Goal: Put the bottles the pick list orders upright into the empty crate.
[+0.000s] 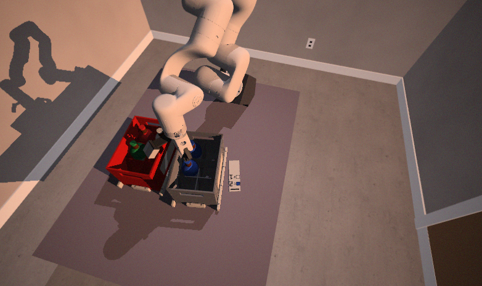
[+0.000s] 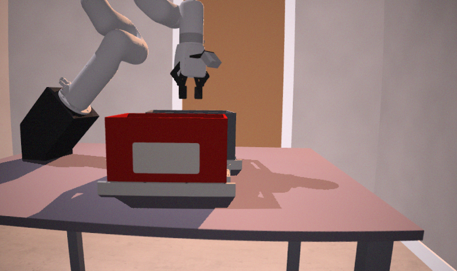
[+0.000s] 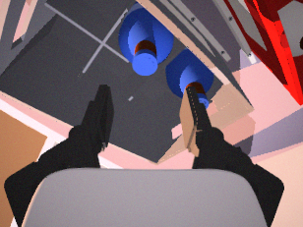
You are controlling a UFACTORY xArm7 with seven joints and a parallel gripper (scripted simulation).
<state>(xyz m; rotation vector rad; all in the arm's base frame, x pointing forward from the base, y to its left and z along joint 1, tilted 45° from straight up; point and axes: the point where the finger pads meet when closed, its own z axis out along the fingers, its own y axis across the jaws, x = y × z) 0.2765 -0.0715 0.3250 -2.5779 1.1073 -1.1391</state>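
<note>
Now: the white bottle 150 mm to the right of my hand, 150 mm below it and 140 mm behind it. Also, from my hand: red crate 200 mm to the right, 150 mm below, 60 mm behind; green bottle 250 mm to the right, 150 mm below, 70 mm behind; grey crate 150 mm below, 40 mm to the left.
</note>
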